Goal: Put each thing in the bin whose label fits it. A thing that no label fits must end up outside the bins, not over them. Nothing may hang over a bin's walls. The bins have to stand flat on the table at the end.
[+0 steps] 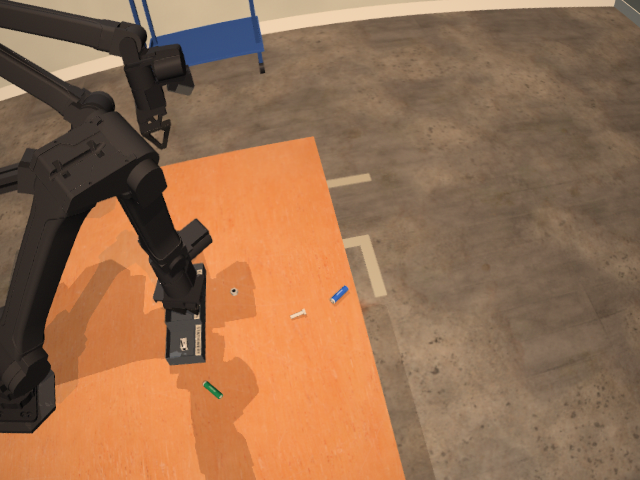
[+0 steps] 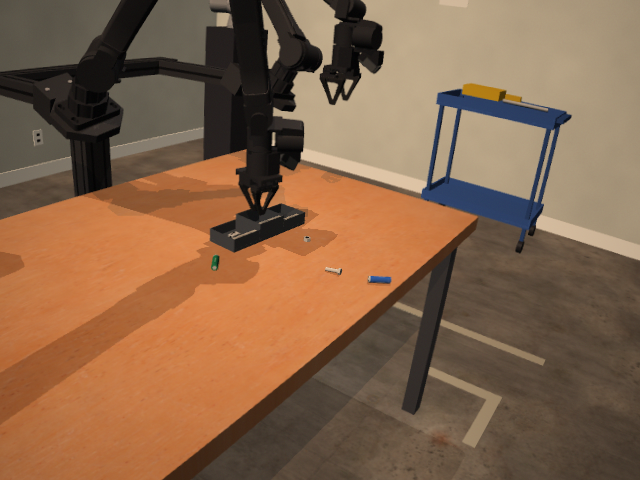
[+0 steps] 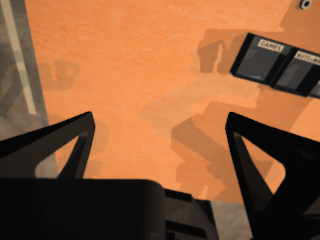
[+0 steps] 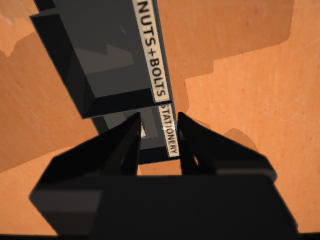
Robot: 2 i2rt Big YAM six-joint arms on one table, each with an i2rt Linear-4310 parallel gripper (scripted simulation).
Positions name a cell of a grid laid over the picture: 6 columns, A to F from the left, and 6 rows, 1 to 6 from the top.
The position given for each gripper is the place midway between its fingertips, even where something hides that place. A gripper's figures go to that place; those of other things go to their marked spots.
Scene:
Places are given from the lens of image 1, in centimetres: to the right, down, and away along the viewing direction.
left gripper (image 1: B2): -36, -24, 117
right gripper (image 1: B4): -28, 16, 113

